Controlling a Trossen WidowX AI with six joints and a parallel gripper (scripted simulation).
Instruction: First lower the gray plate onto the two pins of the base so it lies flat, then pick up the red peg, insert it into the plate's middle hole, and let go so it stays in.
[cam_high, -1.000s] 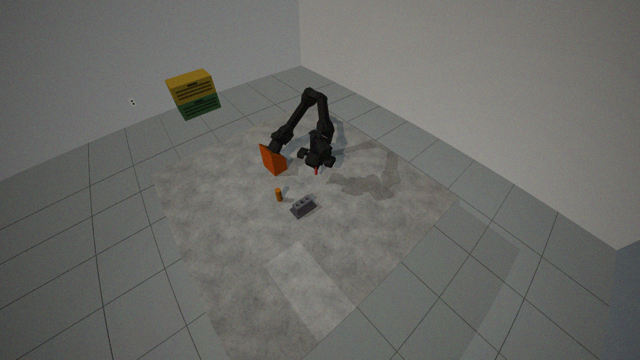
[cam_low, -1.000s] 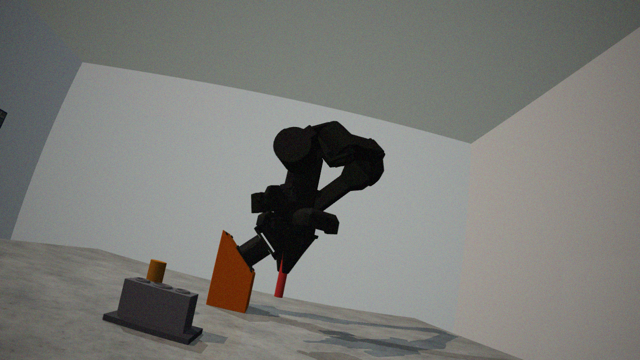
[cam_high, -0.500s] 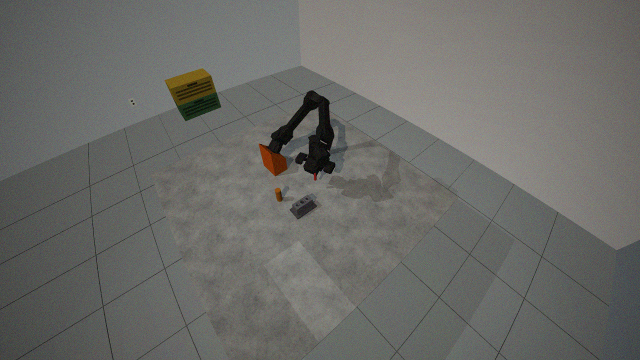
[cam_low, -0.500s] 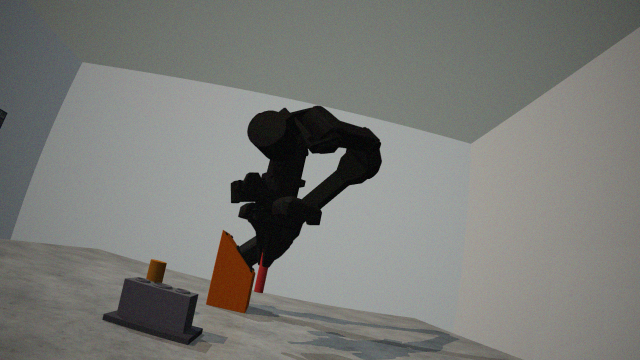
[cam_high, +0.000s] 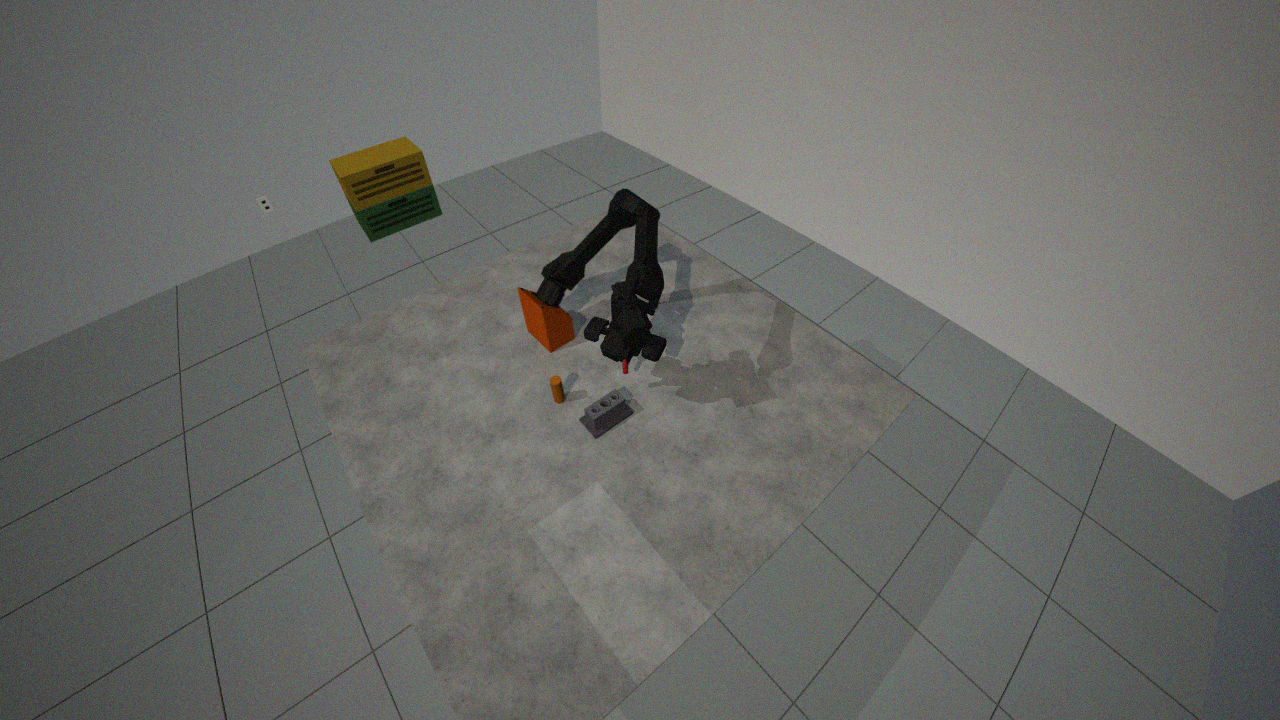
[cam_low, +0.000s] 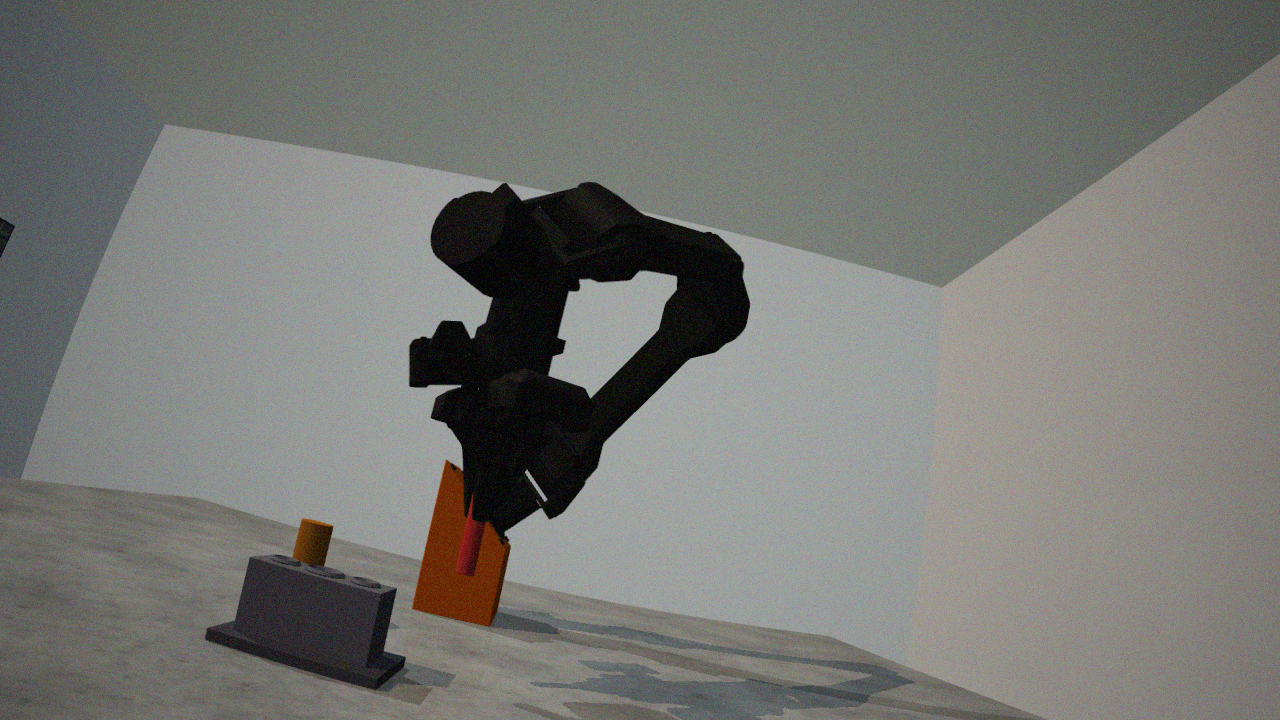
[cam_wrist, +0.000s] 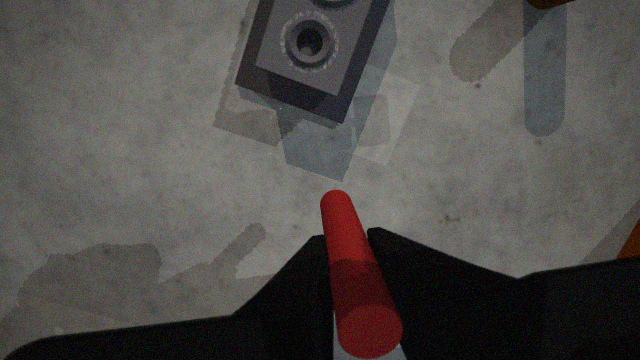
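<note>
Right now my gripper tip is 2 cm short of the gray plate, 9 cm to the left of it and 7 cm above it. From my gripper tip the other things lie so: small orange cylinder (11 cm behind, 14 cm to the right, 8 cm below); then red peg (right at my gripper tip).
</note>
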